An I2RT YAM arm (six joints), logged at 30 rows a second.
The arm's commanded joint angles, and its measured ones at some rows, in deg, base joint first. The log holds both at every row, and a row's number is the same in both.
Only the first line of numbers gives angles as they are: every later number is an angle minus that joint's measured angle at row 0.
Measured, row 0:
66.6, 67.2, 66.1, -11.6, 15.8, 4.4
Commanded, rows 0 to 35:
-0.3, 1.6, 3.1, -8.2, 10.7, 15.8
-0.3, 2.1, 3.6, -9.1, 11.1, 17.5
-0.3, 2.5, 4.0, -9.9, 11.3, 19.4
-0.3, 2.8, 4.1, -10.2, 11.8, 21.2
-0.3, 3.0, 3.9, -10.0, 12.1, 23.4
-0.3, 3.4, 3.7, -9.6, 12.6, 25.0
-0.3, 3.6, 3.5, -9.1, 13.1, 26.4
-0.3, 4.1, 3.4, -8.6, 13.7, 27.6
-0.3, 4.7, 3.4, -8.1, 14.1, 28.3
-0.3, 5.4, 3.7, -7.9, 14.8, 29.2
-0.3, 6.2, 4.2, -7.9, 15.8, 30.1
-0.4, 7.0, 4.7, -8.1, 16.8, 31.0
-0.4, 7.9, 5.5, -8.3, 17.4, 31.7
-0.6, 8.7, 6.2, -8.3, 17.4, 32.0
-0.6, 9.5, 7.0, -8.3, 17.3, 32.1
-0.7, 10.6, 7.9, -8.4, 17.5, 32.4
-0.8, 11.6, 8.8, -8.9, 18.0, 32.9
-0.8, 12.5, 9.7, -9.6, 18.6, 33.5
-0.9, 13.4, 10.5, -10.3, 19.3, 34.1
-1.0, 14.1, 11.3, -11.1, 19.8, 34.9
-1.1, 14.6, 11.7, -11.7, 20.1, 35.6
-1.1, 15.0, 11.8, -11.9, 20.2, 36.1
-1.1, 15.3, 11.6, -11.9, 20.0, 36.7
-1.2, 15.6, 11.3, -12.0, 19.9, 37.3
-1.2, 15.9, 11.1, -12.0, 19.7, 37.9
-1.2, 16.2, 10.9, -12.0, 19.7, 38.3
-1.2, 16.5, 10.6, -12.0, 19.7, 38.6
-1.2, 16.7, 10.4, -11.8, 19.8, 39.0
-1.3, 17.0, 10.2, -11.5, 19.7, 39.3
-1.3, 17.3, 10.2, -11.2, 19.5, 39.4
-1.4, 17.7, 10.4, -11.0, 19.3, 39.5
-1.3, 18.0, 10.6, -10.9, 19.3, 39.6
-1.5, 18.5, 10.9, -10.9, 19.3, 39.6
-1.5, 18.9, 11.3, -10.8, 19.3, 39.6
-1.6, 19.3, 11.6, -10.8, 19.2, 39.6
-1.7, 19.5, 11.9, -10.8, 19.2, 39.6
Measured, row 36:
-1.2, 17.9, 10.4, -10.4, 17.6, 38.2
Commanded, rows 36 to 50:
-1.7, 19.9, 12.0, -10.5, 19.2, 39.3
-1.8, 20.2, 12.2, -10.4, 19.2, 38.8
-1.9, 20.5, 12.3, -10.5, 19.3, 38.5
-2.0, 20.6, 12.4, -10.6, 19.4, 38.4
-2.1, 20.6, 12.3, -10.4, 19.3, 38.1
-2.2, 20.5, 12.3, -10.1, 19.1, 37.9
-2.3, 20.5, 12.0, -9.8, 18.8, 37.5
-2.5, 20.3, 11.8, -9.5, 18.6, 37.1
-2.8, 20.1, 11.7, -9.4, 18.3, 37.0
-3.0, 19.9, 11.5, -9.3, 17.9, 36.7
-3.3, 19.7, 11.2, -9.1, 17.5, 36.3
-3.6, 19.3, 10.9, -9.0, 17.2, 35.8
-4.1, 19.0, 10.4, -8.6, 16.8, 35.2
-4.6, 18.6, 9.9, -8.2, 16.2, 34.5
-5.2, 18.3, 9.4, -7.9, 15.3, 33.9
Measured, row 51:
-3.4, 20.1, 10.5, -10.0, 17.1, 36.5
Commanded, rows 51 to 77:
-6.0, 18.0, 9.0, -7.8, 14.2, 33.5
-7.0, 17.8, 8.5, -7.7, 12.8, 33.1
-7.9, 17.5, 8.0, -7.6, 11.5, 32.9
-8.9, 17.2, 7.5, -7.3, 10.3, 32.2
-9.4, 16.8, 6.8, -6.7, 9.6, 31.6
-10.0, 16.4, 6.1, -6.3, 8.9, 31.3
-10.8, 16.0, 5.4, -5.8, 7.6, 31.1
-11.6, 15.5, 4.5, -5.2, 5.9, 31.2
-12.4, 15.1, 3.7, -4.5, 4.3, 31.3
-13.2, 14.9, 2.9, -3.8, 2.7, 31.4
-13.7, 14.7, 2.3, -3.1, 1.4, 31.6
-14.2, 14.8, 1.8, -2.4, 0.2, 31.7
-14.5, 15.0, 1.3, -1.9, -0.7, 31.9
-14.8, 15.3, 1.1, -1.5, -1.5, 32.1
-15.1, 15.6, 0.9, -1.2, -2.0, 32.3
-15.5, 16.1, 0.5, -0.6, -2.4, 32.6
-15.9, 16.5, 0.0, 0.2, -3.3, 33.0
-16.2, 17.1, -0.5, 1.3, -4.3, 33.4
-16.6, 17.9, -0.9, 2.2, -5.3, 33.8
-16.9, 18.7, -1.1, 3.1, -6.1, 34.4
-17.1, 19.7, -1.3, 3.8, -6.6, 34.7
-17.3, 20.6, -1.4, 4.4, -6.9, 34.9
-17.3, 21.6, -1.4, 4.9, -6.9, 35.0
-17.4, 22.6, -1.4, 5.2, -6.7, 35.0
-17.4, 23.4, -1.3, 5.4, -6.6, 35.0
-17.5, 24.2, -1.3, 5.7, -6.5, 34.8
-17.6, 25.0, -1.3, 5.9, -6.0, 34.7
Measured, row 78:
-16.5, 21.4, 0.3, 5.9, -6.3, 34.7
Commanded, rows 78 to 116:
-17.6, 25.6, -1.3, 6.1, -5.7, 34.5
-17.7, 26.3, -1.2, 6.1, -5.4, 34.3
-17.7, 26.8, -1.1, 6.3, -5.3, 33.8
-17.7, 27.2, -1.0, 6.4, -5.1, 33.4
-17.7, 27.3, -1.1, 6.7, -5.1, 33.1
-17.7, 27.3, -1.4, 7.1, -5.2, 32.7
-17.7, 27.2, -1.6, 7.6, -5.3, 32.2
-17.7, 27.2, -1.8, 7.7, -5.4, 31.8
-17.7, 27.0, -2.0, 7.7, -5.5, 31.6
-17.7, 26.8, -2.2, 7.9, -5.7, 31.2
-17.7, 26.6, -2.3, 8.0, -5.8, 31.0
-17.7, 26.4, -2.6, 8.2, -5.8, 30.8
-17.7, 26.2, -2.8, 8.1, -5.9, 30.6
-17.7, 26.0, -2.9, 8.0, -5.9, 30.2
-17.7, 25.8, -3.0, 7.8, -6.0, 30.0
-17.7, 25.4, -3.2, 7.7, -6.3, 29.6
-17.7, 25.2, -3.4, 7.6, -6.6, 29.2
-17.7, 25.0, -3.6, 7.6, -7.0, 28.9
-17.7, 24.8, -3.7, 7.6, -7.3, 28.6
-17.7, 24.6, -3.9, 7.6, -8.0, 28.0
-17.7, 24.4, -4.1, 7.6, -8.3, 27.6
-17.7, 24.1, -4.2, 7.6, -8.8, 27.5
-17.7, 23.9, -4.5, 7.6, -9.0, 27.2
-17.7, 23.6, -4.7, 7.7, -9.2, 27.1
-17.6, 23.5, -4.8, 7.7, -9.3, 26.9
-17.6, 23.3, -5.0, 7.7, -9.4, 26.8
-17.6, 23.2, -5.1, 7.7, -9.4, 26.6
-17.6, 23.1, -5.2, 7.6, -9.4, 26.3
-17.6, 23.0, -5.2, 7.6, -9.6, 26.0
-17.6, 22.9, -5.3, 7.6, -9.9, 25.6
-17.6, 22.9, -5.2, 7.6, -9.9, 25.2
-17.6, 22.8, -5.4, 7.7, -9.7, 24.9
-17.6, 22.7, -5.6, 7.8, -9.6, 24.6
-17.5, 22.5, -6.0, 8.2, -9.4, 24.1
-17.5, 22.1, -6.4, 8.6, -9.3, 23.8
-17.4, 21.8, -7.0, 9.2, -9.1, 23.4
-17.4, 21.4, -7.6, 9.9, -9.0, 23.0
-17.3, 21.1, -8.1, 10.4, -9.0, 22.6
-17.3, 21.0, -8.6, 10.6, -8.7, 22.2
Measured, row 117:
-17.5, 23.0, -6.4, 8.7, -8.6, 25.0
